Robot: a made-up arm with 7 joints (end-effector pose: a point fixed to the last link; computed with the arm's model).
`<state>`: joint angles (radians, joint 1 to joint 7).
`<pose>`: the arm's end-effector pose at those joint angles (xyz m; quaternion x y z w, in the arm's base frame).
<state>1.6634 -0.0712 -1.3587 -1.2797 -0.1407 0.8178 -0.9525</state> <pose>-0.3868 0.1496 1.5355 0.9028 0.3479 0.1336 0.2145</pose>
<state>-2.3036 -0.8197 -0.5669 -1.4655 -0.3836 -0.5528 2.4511</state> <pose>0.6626 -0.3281 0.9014 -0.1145 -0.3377 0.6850 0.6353</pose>
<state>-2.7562 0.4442 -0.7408 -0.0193 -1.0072 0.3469 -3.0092</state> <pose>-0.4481 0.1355 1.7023 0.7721 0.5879 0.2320 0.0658</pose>
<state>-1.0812 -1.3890 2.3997 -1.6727 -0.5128 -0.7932 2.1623</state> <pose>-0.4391 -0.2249 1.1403 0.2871 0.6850 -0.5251 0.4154</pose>
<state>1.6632 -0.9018 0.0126 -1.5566 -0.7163 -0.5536 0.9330</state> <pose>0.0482 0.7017 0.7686 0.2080 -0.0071 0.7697 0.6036</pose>
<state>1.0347 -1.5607 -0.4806 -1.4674 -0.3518 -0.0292 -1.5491</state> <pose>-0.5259 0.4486 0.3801 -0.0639 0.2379 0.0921 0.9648</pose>
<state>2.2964 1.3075 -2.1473 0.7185 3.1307 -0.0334 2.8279</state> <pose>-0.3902 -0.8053 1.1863 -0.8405 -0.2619 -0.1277 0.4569</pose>
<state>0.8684 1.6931 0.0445 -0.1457 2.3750 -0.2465 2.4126</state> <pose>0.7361 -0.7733 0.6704 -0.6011 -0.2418 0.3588 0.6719</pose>
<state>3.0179 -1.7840 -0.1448 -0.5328 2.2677 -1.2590 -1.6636</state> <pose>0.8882 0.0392 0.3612 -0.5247 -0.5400 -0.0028 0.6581</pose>
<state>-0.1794 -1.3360 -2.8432 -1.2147 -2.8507 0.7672 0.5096</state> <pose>-0.5365 -0.2758 1.3340 -0.8828 0.2652 0.3783 0.0853</pose>
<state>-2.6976 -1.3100 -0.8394 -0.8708 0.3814 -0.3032 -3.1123</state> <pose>0.9531 -0.1237 0.7570 -0.4210 -0.2039 0.8810 0.0704</pose>
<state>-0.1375 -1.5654 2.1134 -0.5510 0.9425 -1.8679 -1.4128</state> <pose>-0.8192 0.0884 0.9183 0.4848 -0.8239 -0.1684 0.2405</pose>
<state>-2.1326 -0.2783 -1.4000 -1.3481 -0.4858 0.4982 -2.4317</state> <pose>0.5166 0.0116 1.4693 -0.8602 -0.0580 0.5030 0.0600</pose>
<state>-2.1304 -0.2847 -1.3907 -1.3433 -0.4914 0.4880 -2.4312</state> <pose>0.5204 0.0027 1.4680 -0.8577 -0.0575 0.5068 0.0645</pose>
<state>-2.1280 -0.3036 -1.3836 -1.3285 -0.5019 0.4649 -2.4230</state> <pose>0.5281 -0.0142 1.4667 -0.8529 -0.0610 0.5136 0.0712</pose>
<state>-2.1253 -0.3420 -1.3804 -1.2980 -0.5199 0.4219 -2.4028</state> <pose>0.5415 -0.0433 1.4649 -0.8447 -0.0714 0.5242 0.0809</pose>
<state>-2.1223 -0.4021 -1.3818 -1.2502 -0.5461 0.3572 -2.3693</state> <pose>0.5607 -0.0865 1.4607 -0.8331 -0.0900 0.5377 0.0933</pose>
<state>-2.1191 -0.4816 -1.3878 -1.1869 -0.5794 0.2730 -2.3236</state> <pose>0.5842 -0.1429 1.4514 -0.8193 -0.1167 0.5512 0.1066</pose>
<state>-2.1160 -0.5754 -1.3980 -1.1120 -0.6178 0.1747 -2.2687</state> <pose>0.6091 -0.2096 1.4344 -0.8052 -0.1499 0.5611 0.1195</pose>
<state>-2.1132 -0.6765 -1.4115 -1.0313 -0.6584 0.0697 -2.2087</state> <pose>0.6327 -0.2814 1.4086 -0.7933 -0.1860 0.5647 0.1309</pose>
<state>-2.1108 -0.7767 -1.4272 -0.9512 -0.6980 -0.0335 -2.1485</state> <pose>0.6521 -0.3522 1.3751 -0.7852 -0.2210 0.5611 0.1405</pose>
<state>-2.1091 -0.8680 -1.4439 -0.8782 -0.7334 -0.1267 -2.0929</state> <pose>0.6661 -0.4156 1.3376 -0.7814 -0.2509 0.5517 0.1482</pose>
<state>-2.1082 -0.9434 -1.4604 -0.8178 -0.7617 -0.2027 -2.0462</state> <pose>0.6748 -0.4665 1.3020 -0.7811 -0.2737 0.5397 0.1541</pose>
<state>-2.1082 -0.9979 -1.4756 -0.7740 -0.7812 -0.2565 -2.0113</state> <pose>0.6795 -0.5018 1.2740 -0.7827 -0.2887 0.5283 0.1581</pose>
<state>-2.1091 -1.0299 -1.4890 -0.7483 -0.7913 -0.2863 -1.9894</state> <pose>0.6818 -0.5212 1.2575 -0.7847 -0.2973 0.5199 0.1601</pose>
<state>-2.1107 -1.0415 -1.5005 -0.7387 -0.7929 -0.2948 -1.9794</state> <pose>0.6826 -0.5267 1.2529 -0.7864 -0.3009 0.5152 0.1601</pose>
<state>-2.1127 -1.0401 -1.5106 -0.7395 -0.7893 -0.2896 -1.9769</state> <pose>0.6827 -0.5235 1.2564 -0.7877 -0.3016 0.5131 0.1588</pose>
